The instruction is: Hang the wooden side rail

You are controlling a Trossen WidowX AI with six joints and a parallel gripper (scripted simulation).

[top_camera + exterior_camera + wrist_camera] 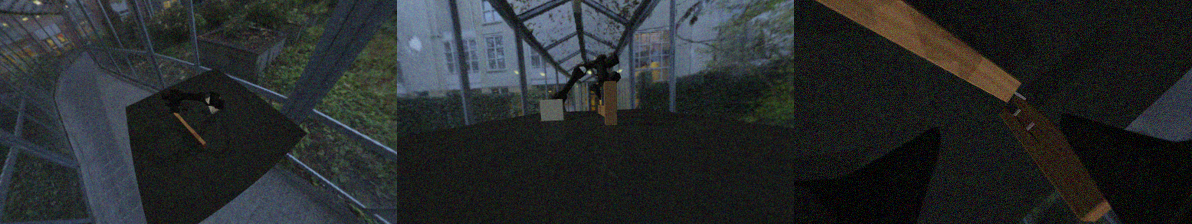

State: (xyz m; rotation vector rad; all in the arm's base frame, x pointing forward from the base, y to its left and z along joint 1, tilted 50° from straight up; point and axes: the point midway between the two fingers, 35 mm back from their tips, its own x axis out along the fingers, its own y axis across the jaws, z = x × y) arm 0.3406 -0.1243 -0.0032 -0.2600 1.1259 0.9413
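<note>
The headboard post lies 120 mm to the right of my gripper tip, 50 mm below it and 10 mm ahead of it.
</note>
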